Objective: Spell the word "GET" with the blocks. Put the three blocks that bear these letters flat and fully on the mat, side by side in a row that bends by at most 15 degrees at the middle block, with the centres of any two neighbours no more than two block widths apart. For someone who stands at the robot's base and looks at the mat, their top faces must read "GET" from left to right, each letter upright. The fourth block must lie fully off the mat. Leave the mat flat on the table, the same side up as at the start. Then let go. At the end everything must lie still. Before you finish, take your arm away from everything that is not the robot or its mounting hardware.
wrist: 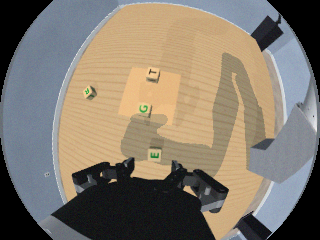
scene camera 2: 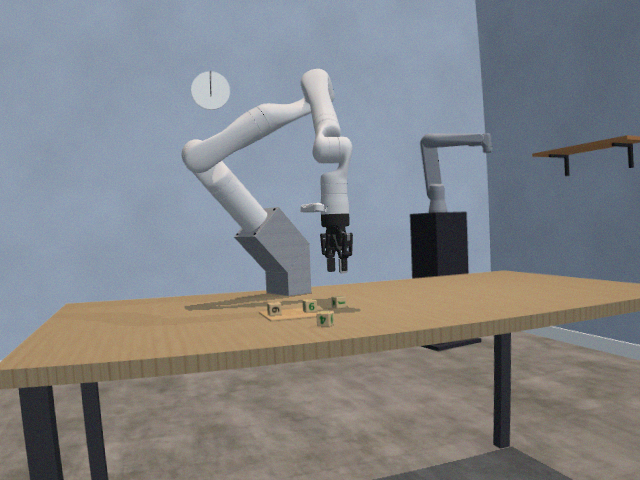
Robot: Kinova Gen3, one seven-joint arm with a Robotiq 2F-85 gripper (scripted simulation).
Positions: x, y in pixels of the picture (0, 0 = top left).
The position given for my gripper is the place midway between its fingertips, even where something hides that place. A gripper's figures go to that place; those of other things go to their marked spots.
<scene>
My gripper (wrist: 152, 164): 0.17 m from the lens. A mat (wrist: 163, 95) is 0.26 m from the lens.
</scene>
